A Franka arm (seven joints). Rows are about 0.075 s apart.
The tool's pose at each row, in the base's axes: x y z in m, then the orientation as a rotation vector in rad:
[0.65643, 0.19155, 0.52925, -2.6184, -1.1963, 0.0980]
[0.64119, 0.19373, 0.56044, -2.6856, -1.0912, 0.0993]
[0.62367, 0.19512, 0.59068, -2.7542, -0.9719, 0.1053]
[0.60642, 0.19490, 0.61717, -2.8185, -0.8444, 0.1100]
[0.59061, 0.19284, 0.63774, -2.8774, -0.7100, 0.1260]
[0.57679, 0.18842, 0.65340, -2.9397, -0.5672, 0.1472]
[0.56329, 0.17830, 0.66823, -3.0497, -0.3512, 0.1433]
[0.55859, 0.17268, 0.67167, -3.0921, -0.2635, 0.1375]
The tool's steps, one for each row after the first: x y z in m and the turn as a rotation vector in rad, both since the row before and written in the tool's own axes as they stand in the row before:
[-0.00695, -0.02073, -0.02705, -0.0199, 0.0025, 0.0846]
[-0.01080, -0.02030, -0.02636, -0.0201, 0.0000, 0.0932]
[-0.01344, -0.01643, -0.02342, -0.0196, 0.0013, 0.0962]
[-0.01463, -0.01109, -0.01845, -0.0172, -0.0058, 0.0992]
[-0.01490, -0.00538, -0.01432, -0.0247, -0.0106, 0.1042]
[-0.01730, 0.00204, -0.01418, -0.0695, 0.0025, 0.1545]
[-0.00614, 0.00414, -0.00327, -0.0309, 0.0032, 0.0605]

